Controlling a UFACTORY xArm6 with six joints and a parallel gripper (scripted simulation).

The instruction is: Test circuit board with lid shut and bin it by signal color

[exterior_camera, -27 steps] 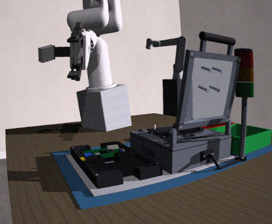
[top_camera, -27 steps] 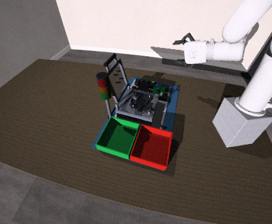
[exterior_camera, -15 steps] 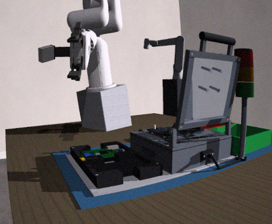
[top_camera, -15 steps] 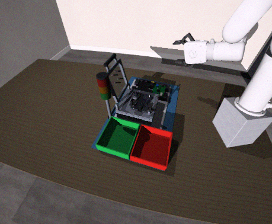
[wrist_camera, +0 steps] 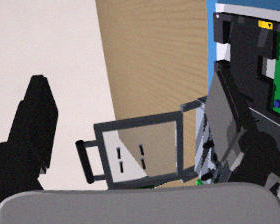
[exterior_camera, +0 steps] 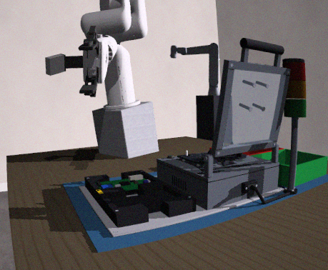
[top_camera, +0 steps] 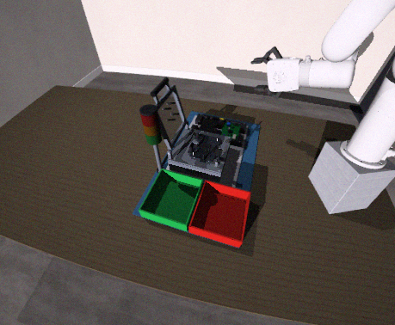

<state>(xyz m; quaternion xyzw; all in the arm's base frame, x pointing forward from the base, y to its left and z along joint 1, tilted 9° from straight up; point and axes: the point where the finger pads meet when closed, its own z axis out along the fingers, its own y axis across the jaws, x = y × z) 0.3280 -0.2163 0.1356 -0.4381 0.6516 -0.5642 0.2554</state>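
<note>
Now: the green circuit board 60 mm ahead of my hand, 50 mm to the left of it and 230 mm below it. Also, from my hand: clear lid 260 mm ahead, 190 mm to the left, 70 mm below; plate 140 mm ahead, 210 mm to the left, 180 mm below; red bin 50 mm ahead, 420 mm to the left, 230 mm below.
</note>
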